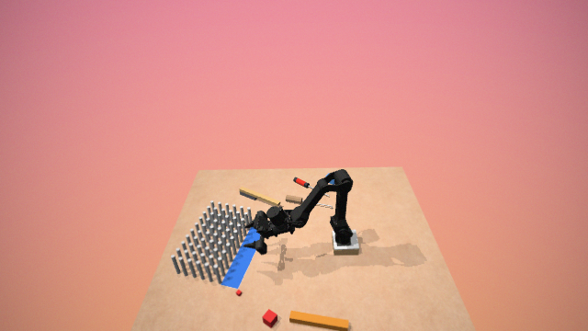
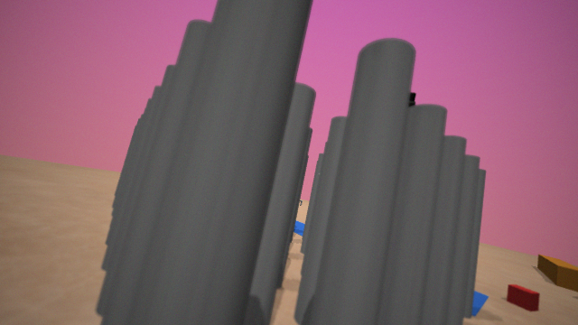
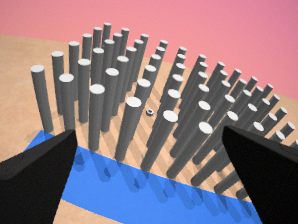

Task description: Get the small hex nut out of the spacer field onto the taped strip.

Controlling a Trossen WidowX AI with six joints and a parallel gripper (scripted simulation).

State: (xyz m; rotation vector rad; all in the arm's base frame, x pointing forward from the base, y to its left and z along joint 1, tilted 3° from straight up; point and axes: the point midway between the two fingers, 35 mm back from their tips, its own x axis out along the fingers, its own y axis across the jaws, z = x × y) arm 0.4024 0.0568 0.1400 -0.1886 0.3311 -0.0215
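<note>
Now: the blue taped strip 150 mm below my gripper tip, 40 mm to the right of it and 10 mm ahead of it. From my gripper tip the other things lie so: long orange bar (310 mm to the left, 300 mm behind, 140 mm below); then red cube (300 mm to the left, 130 mm below, 120 mm behind); then small red ball (180 mm to the left, 140 mm below, 20 mm ahead).
</note>
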